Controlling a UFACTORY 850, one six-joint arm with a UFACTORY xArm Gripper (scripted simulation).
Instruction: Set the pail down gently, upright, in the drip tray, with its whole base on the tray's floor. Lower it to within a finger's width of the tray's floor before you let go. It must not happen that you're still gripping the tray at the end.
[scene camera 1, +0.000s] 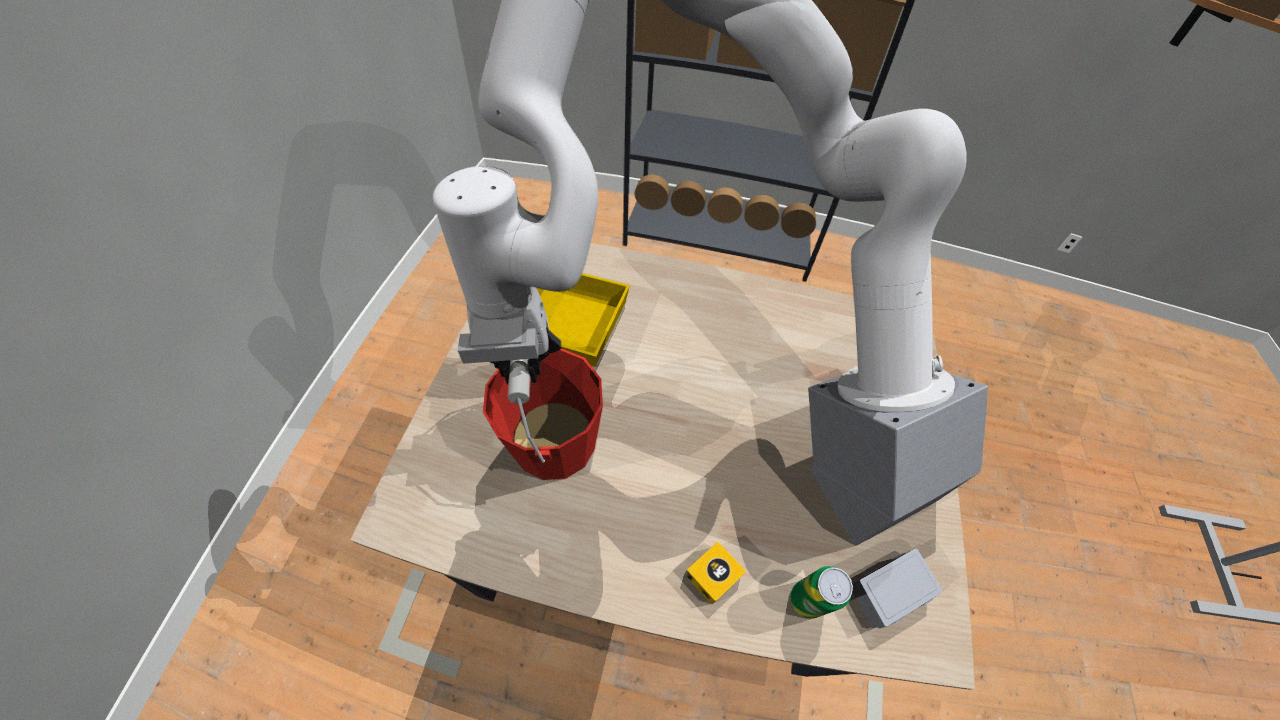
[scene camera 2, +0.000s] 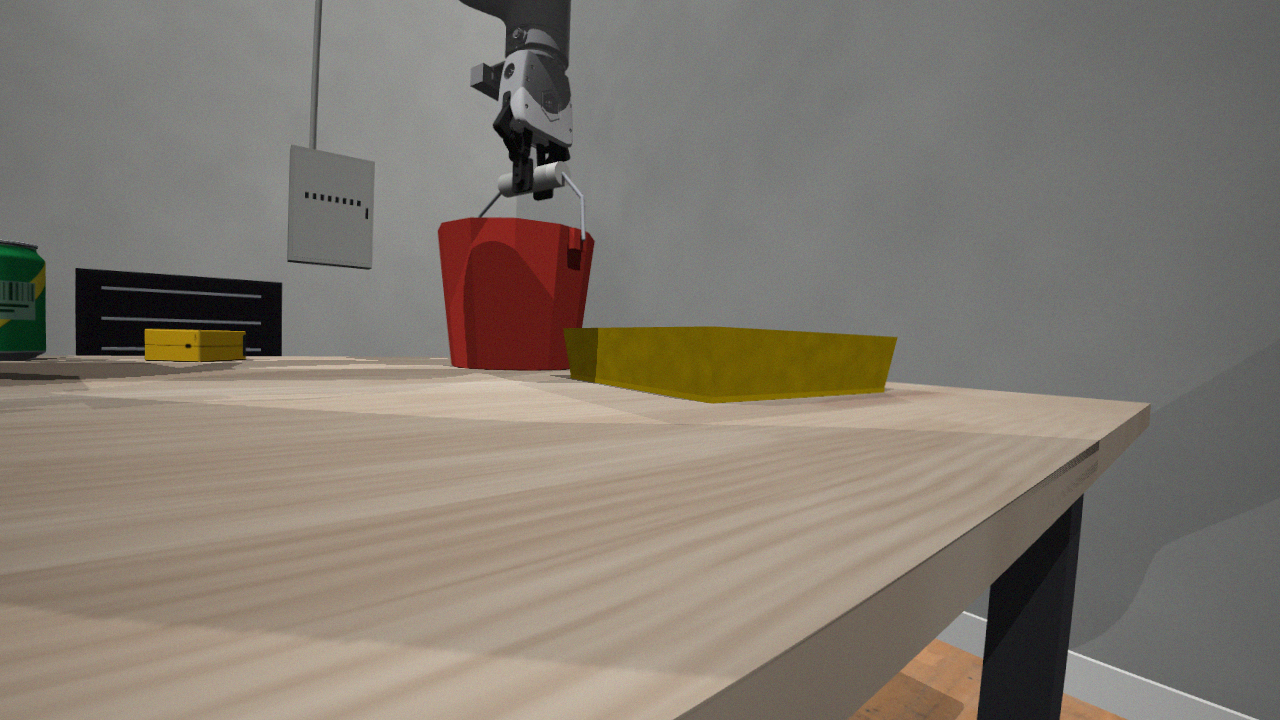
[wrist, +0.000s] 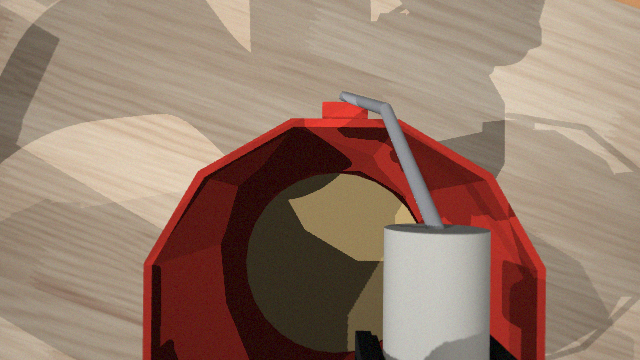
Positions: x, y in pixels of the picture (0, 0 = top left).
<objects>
My gripper (scene camera 1: 522, 375) is 74 cm from the lens. A red pail (scene camera 1: 563, 402) is 95 cm from the lens.
</objects>
